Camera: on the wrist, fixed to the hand. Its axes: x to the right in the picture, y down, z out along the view.
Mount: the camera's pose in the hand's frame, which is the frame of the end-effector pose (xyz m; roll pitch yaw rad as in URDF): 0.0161 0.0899 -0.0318 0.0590 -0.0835 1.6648
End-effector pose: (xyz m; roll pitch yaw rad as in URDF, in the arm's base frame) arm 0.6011 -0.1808 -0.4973 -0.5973 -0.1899 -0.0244
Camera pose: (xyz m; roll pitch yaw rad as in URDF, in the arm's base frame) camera 0.6328 -0.1251 -0.5697 -0.0986 0.5212 1.5459
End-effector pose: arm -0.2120 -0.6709 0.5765 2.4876 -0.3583 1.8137
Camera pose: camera -0.1584 -0.6710 0.6570 -2.6088 -0.4898 -0.0753
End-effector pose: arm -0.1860 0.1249 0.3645 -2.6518 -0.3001 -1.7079
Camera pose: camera -0.2821 0.1184 0.3557 -2.7774 0.5750 3.0884
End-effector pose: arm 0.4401 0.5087 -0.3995 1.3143 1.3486 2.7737
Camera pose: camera 0.3457 0.4877 -0.3978 1.5979 -0.3124 2.9544
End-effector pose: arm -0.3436 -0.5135 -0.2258 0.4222 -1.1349 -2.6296
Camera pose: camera -0.2968 -0.5962 -0.2079 -1.1228 -0.1193 -0.5577
